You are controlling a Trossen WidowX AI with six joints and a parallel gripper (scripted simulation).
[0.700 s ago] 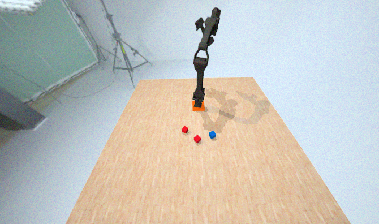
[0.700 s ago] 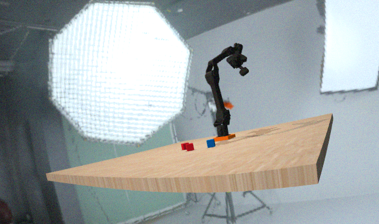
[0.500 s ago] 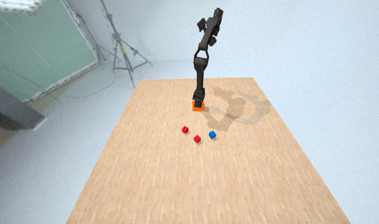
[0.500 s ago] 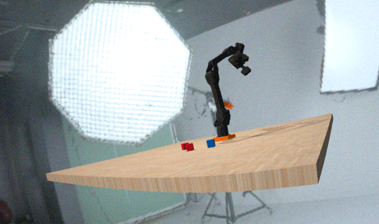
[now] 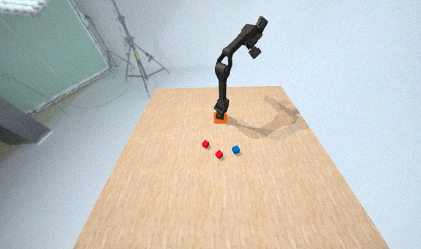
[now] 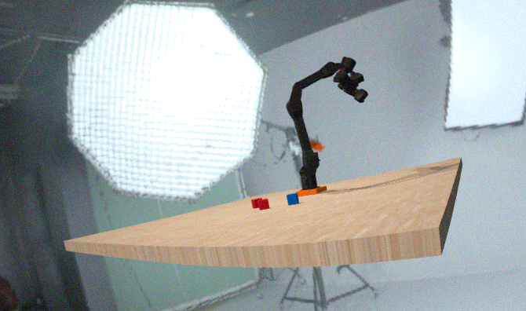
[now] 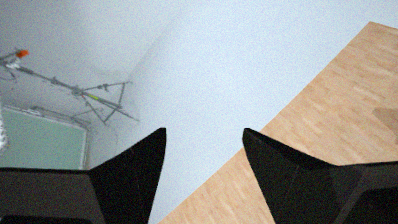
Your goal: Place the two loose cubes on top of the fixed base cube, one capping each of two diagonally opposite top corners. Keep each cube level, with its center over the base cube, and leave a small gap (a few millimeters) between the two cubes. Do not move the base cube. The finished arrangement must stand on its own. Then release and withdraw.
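Now: gripper tip 630 mm short of the blue cube, 370 mm above it and 10 mm to the right of it.
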